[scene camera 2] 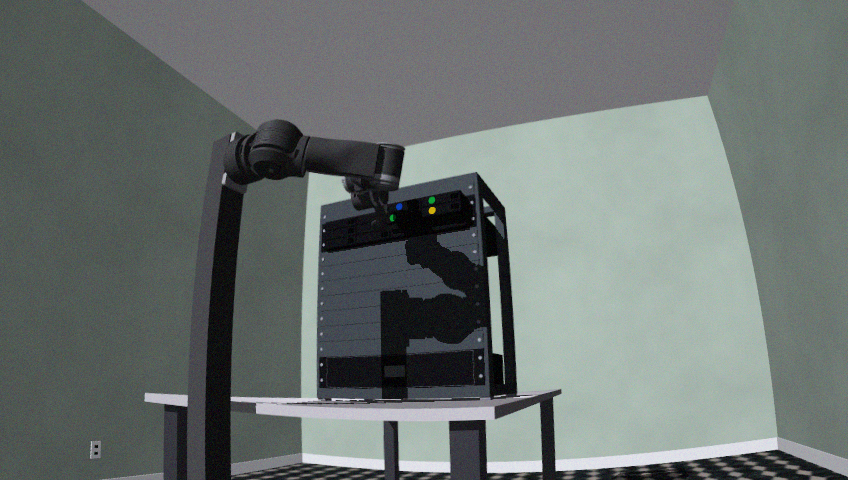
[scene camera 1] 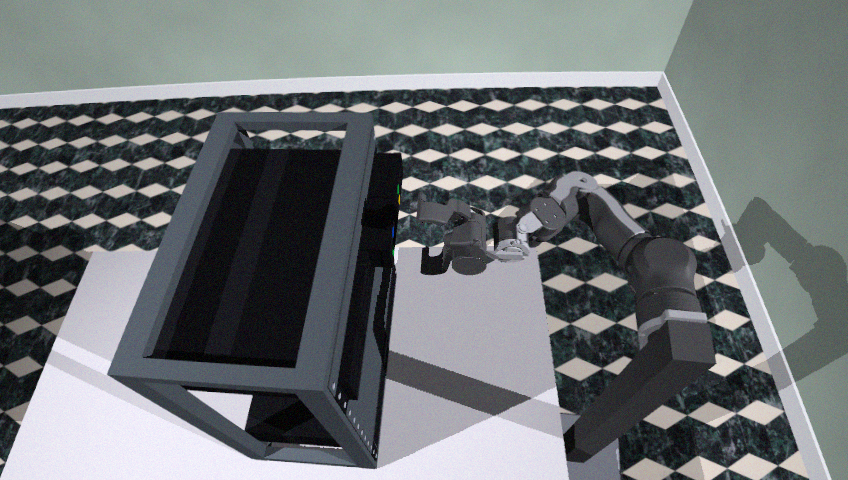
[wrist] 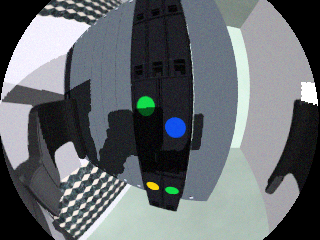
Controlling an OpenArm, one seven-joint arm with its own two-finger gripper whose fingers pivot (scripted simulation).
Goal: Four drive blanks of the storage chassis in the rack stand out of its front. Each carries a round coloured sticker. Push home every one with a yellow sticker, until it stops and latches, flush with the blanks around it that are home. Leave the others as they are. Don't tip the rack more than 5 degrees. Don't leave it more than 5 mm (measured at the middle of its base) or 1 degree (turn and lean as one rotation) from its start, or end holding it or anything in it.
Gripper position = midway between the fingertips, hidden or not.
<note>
I see my gripper [scene camera 1: 419, 235] and an arm column [scene camera 2: 209, 379].
My gripper also shows in scene camera 2 [scene camera 2: 389, 201] and in the wrist view [wrist: 158, 145]. The arm column shows as well in scene camera 1 [scene camera 1: 679, 352].
</note>
